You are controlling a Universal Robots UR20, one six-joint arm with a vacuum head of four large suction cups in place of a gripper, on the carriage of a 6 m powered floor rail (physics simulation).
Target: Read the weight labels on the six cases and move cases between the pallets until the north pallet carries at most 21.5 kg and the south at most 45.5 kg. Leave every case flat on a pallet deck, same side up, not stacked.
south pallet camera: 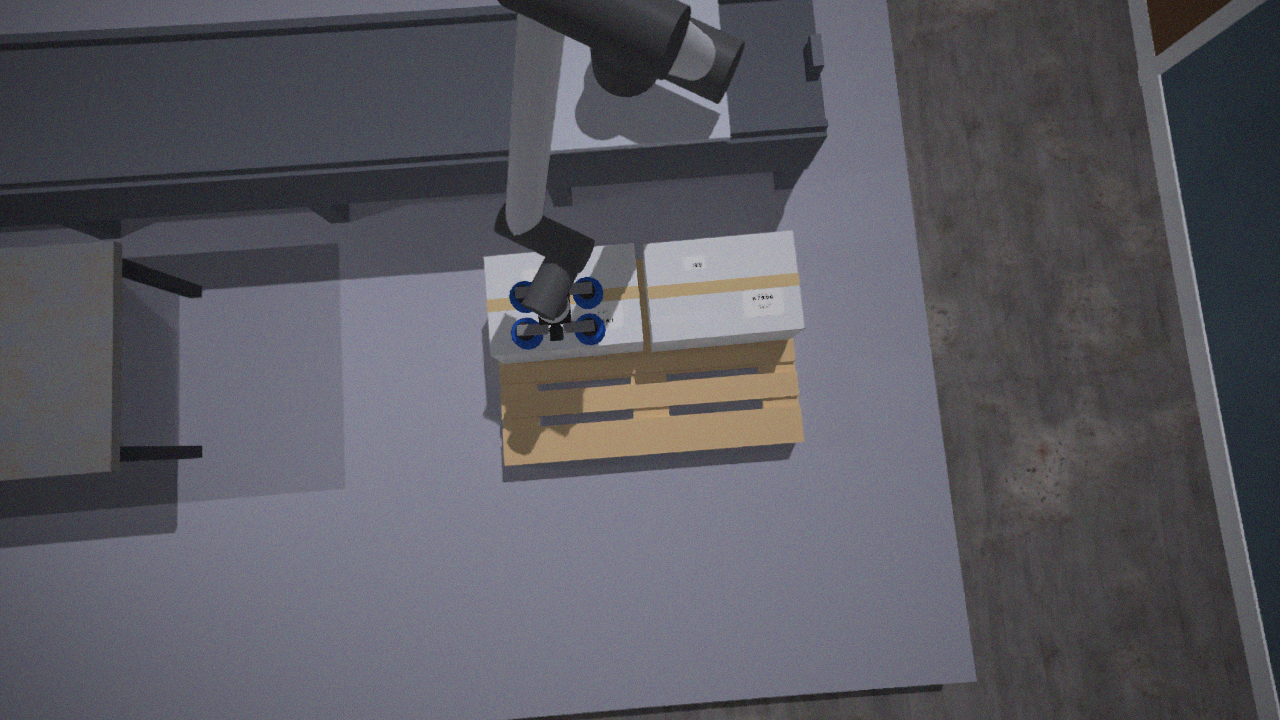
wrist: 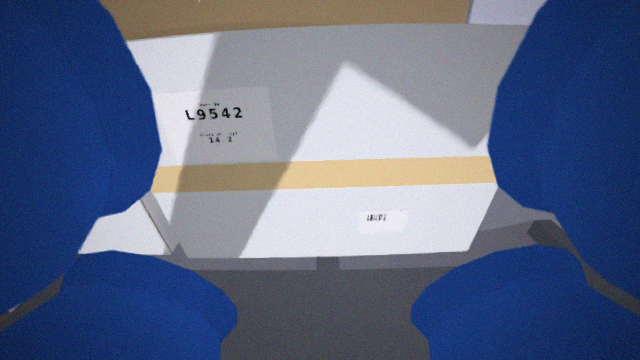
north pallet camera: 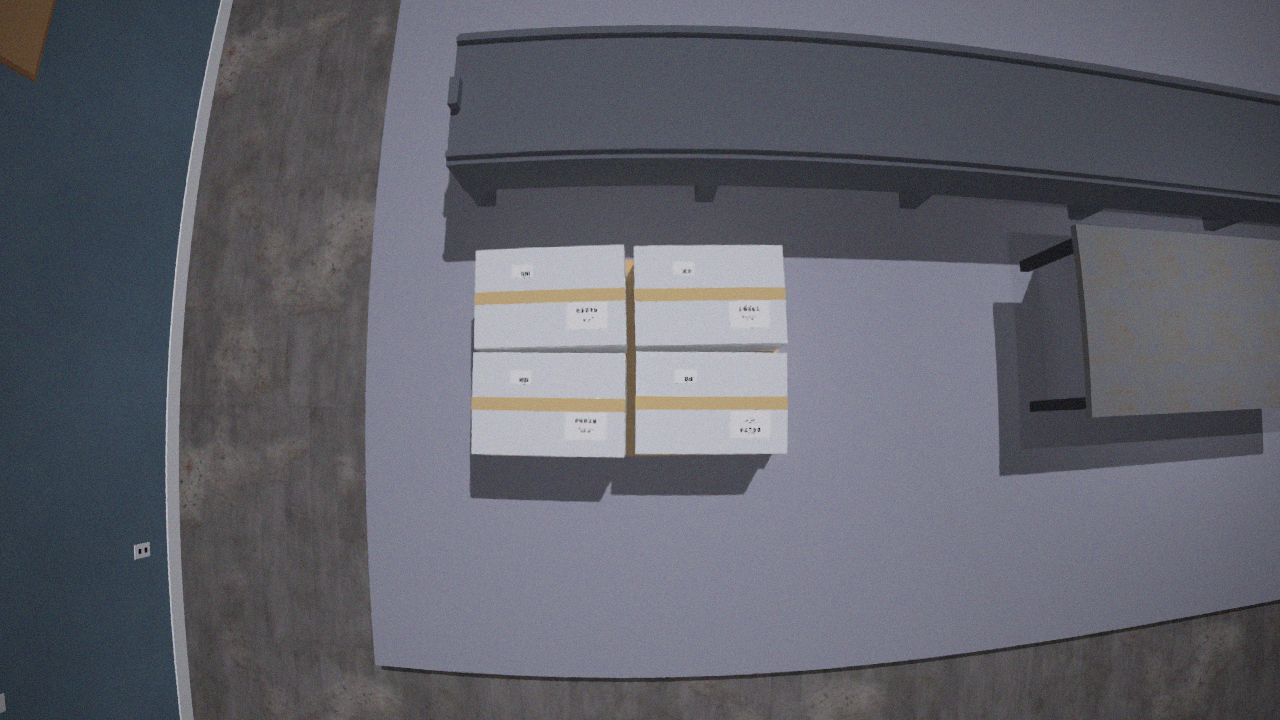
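Where they show: hand, its tool point: [wrist: 324, 236]; arm's base, origin of its link: [south pallet camera: 626, 64].
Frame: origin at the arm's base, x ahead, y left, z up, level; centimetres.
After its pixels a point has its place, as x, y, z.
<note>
My suction head [south pallet camera: 556, 313] {90.0, -29.8, 5.6} [wrist: 323, 200] {90.0, -29.8, 5.6} is open, its four blue cups holding nothing, above the left case [south pallet camera: 622, 329] {93.3, -8.9, -16.0} [wrist: 380, 125] {87.6, -37.6, -16.1} on the south pallet [south pallet camera: 653, 437] {133.5, -0.3, -42.6} [wrist: 300, 15] {102.2, -25.9, -42.6}. In the wrist view that case's label reads L9542, 14.2. The right case [south pallet camera: 716, 315] {90.8, 26.1, -16.3} [wrist: 125, 232] {67.9, 8.0, -16.4} sits beside it, its weight too small to read. In the north view, a back left case [north pallet camera: 550, 331] {93.4, -578.4, -14.8}, a back right case [north pallet camera: 689, 331] {93.7, -527.7, -15.9}, a front left case [north pallet camera: 537, 434] {130.8, -583.1, -14.3} and a front right case [north pallet camera: 680, 434] {131.1, -531.4, -18.5} lie flat on the north pallet [north pallet camera: 630, 394] {115.3, -549.8, -42.7}, mostly hidden; their weights are too small to read.
The front boards of the south pallet are bare. The floor rail [north pallet camera: 716, 98] [south pallet camera: 268, 102] runs behind both pallets, with the robot's arm [south pallet camera: 534, 125] {56.4, -25.3, 72.9} reaching from it. A table [north pallet camera: 1181, 322] {90.9, -309.9, -4.0} [south pallet camera: 53, 358] {90.1, -203.5, -4.0} stands between the pallets.
</note>
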